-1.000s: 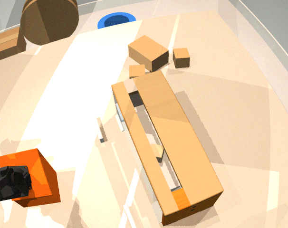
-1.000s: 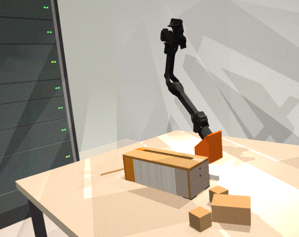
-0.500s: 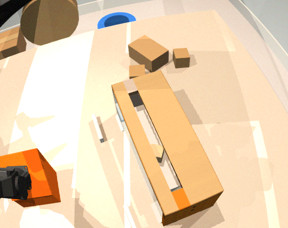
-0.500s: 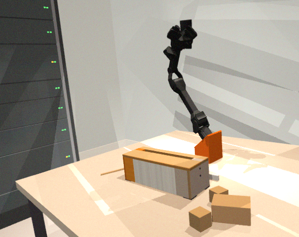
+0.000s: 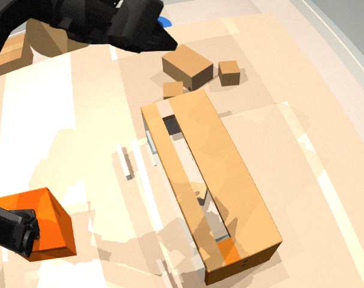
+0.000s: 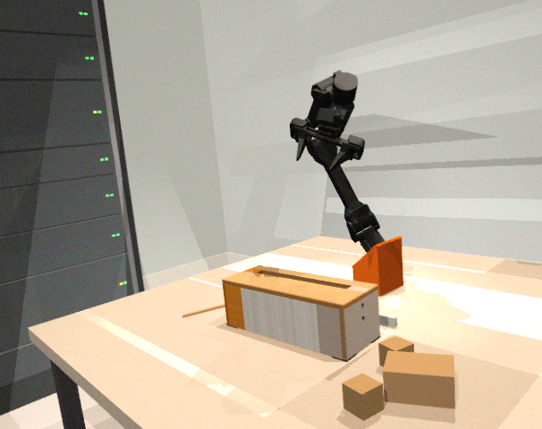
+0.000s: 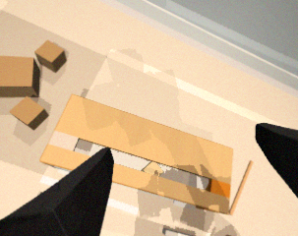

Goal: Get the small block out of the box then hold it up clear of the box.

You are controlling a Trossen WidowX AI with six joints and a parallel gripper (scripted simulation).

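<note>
Right now my gripper tip is 2 cm short of the long wooden box, 4 cm to the left of it and 35 cm above it. Round my gripper tip: tan block: 4 cm ahead, 6 cm to the right, 32 cm below; then thin wooden stick: 14 cm ahead, 34 cm to the right, 41 cm below.
</note>
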